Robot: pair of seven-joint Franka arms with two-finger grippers.
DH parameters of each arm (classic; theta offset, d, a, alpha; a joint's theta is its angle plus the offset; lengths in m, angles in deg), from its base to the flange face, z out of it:
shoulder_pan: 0 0.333 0 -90
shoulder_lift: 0 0 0 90
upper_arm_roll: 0 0.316 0.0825 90
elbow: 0 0 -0.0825 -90
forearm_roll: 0 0.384 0 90
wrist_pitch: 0 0 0.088 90
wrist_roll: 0 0.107 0 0
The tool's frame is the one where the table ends.
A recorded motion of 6 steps. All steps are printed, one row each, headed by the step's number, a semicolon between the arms.
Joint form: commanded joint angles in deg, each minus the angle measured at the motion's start. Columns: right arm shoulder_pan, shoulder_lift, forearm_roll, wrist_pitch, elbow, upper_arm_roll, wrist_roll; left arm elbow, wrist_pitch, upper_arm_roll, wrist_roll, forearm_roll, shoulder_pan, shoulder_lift.
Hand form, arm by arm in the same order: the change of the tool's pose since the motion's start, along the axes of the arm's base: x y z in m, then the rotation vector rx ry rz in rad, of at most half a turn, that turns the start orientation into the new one. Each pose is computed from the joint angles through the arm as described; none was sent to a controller.
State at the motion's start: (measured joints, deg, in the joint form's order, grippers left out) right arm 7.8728 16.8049 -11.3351 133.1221 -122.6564 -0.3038 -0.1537; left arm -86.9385 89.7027 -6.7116 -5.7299 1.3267 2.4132 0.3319
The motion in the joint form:
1: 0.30 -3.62 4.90 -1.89 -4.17 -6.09 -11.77; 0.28 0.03 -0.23 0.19 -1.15 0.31 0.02
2: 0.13 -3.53 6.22 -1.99 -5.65 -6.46 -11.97; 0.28 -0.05 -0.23 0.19 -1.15 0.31 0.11
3: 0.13 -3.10 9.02 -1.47 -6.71 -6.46 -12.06; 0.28 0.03 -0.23 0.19 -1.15 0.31 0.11
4: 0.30 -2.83 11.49 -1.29 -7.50 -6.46 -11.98; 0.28 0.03 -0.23 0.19 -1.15 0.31 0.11
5: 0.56 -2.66 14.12 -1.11 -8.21 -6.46 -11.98; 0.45 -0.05 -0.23 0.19 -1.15 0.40 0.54
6: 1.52 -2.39 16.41 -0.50 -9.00 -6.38 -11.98; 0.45 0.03 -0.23 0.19 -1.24 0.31 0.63
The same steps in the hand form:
1: -0.0211 -0.0563 0.0048 0.0472 0.0701 0.0349; 0.0001 -0.0014 0.0021 -0.0203 -0.0035 -0.0029
2: -0.0307 -0.0614 -0.0058 0.0611 0.0985 0.0101; 0.0004 -0.0013 0.0011 -0.0203 -0.0006 -0.0029
3: -0.0373 -0.0606 -0.0160 0.0924 0.1139 -0.0259; 0.0006 -0.0013 0.0013 -0.0204 -0.0020 -0.0029
4: -0.0427 -0.0585 -0.0232 0.1186 0.1276 -0.0584; 0.0006 -0.0013 0.0013 -0.0204 -0.0020 -0.0029
5: -0.0475 -0.0555 -0.0288 0.1463 0.1383 -0.0906; 0.0028 -0.0003 -0.0016 -0.0208 0.0040 -0.0013
6: -0.0524 -0.0460 -0.0353 0.1685 0.1460 -0.1049; 0.0034 -0.0014 -0.0024 -0.0226 0.0043 -0.0029

